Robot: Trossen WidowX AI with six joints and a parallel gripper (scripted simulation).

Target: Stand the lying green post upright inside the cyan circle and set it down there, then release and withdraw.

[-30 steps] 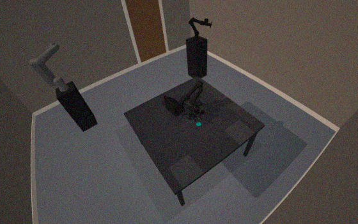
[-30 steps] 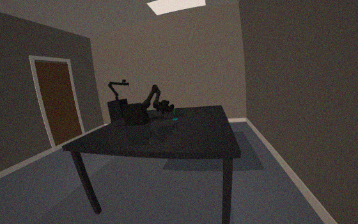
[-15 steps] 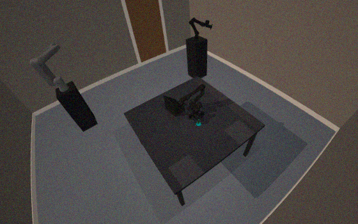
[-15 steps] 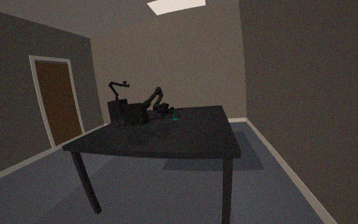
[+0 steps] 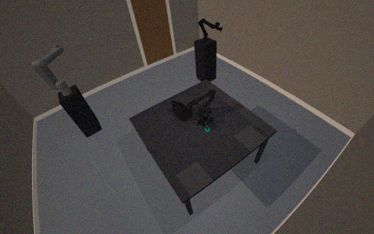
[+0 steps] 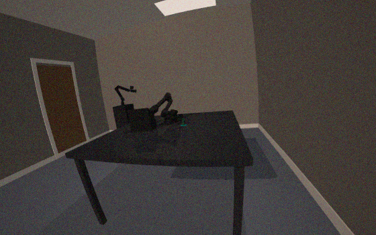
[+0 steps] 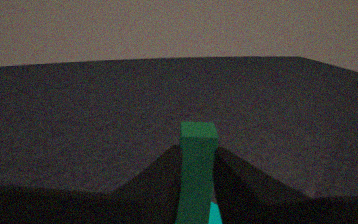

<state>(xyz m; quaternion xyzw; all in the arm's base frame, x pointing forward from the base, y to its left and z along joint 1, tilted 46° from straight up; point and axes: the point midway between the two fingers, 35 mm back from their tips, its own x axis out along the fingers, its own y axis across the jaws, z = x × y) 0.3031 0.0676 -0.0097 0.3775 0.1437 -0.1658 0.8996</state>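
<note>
Now: the green post 20 mm below my gripper tip. Also, from my gripper tip: cyan circle: 50 mm below.
</note>
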